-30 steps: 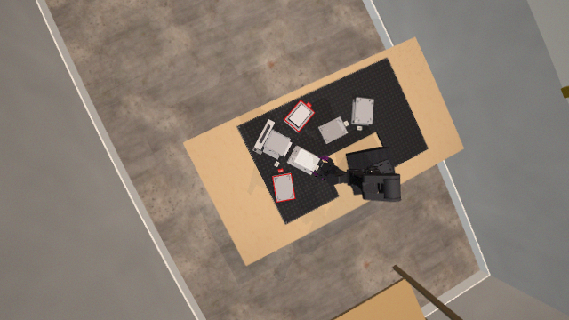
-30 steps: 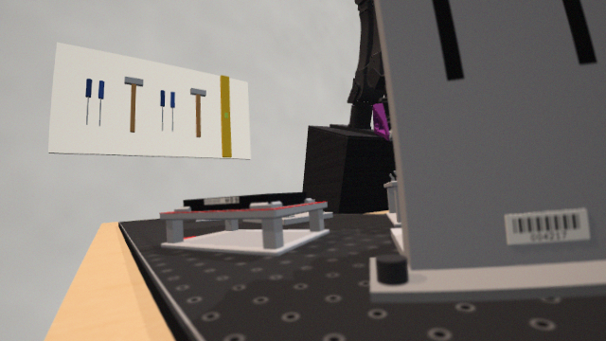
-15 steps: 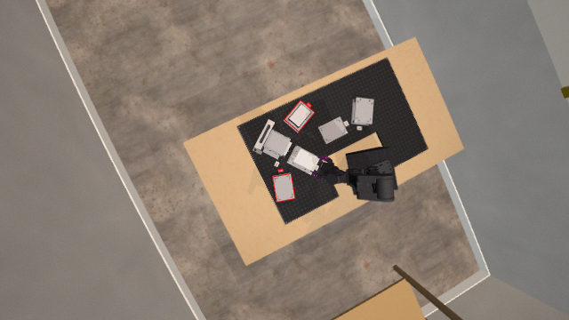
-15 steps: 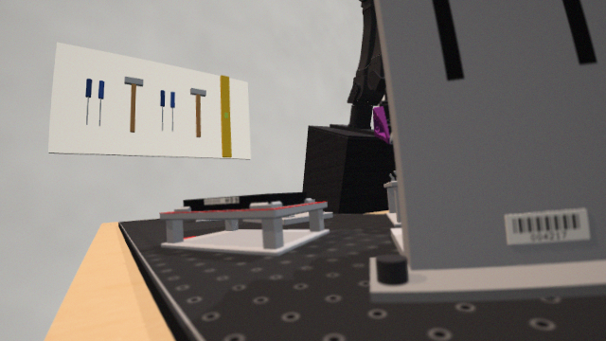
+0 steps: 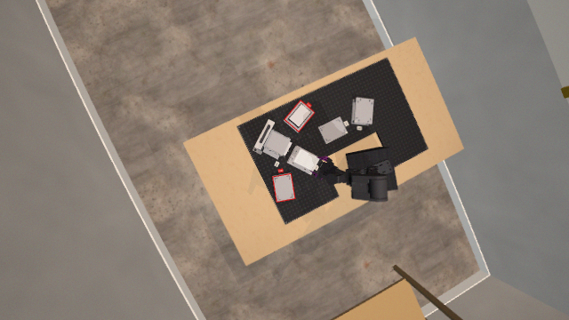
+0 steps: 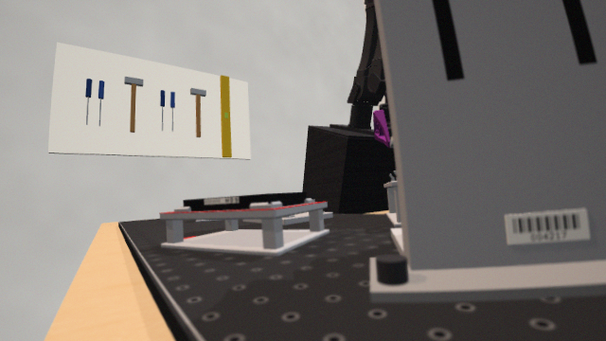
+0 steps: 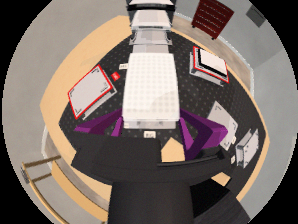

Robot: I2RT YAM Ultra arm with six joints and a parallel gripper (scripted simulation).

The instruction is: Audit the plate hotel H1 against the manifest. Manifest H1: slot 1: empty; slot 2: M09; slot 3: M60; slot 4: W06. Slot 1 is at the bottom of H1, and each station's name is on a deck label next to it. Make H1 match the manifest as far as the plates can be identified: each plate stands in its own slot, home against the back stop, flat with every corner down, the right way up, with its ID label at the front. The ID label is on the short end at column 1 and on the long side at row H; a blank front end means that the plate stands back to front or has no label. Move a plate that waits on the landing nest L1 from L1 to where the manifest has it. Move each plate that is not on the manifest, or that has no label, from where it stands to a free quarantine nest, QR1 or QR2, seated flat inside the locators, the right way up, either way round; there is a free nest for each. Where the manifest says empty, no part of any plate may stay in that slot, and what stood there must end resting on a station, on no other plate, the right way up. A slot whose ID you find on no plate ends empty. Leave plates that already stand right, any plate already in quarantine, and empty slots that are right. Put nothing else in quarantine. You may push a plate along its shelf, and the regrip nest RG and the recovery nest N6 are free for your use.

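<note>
My hand is 40 mm short of the white well plate and 30 mm to the right of it. Also, from my hand: plate hotel H1 (250 mm ahead, 210 mm to the left, 20 mm above); red-rimmed nest (220 mm to the left, 100 mm below, 70 mm behind); black-sided plate (310 mm ahead, 90 mm below, 50 mm to the right).
</note>
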